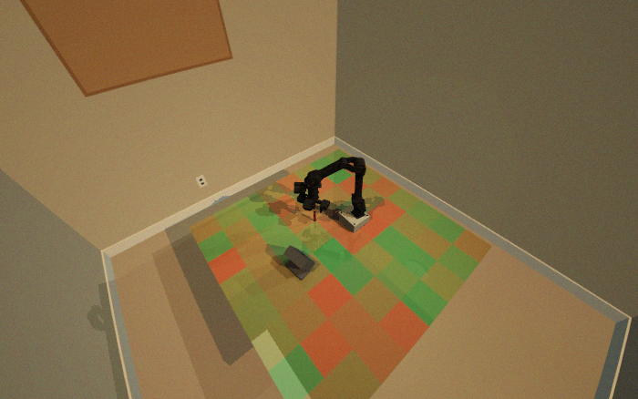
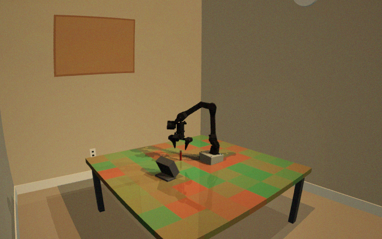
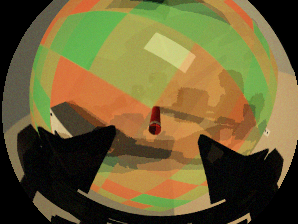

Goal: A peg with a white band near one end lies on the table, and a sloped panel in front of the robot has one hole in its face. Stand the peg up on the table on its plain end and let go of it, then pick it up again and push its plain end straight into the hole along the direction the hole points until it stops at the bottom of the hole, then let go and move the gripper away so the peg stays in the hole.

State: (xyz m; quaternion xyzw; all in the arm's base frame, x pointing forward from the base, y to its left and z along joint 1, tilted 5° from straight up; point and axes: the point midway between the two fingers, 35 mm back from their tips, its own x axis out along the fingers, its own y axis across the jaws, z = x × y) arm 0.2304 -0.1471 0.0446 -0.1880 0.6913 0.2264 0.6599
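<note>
The red peg lies 4 cm below my gripper tip. The rest, counted from my gripper tip: dark sloped panel 22 cm ahead, 22 cm to the left, 2 cm below.
</note>
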